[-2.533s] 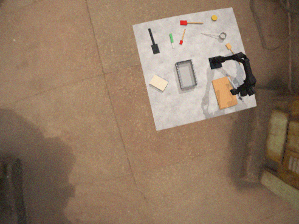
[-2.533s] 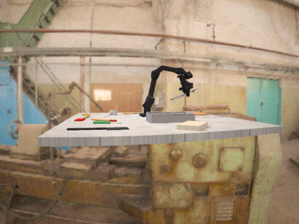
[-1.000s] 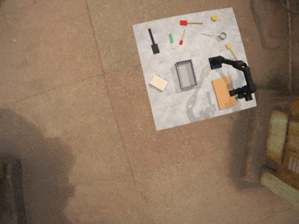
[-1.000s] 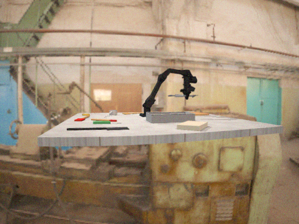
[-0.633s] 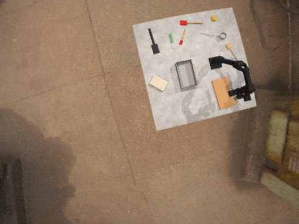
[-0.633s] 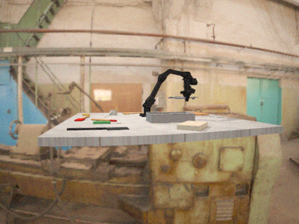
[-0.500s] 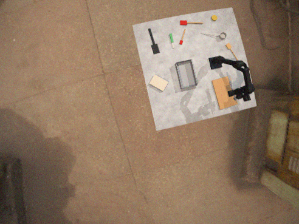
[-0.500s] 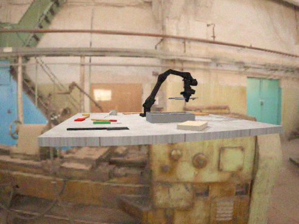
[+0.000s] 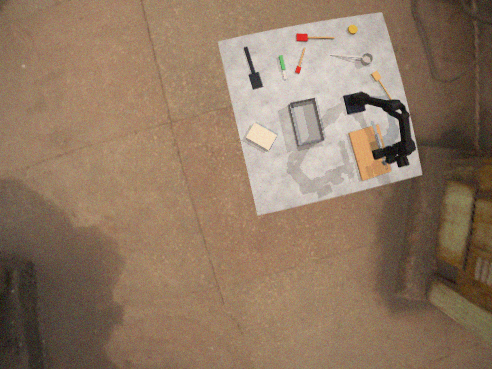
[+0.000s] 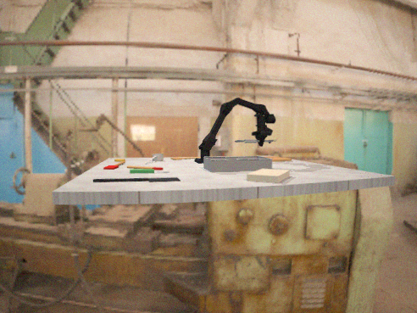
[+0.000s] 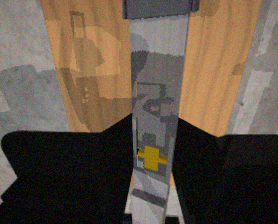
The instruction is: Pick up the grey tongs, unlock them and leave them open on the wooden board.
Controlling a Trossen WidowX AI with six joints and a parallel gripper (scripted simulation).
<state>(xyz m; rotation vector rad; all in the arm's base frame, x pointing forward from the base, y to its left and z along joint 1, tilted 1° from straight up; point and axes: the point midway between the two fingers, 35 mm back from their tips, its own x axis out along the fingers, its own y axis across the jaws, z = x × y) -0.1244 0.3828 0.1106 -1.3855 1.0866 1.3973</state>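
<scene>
Now: the wooden board 9 cm below my gripper tip and 1 cm to the right of it. The rest, counted from my gripper tip: yellow mark: 4 cm above, 1 cm to the right; then grey roasting tin: 48 cm ahead, 23 cm to the right, 7 cm below; then cream block: 80 cm ahead, 15 cm to the right, 8 cm below.
</scene>
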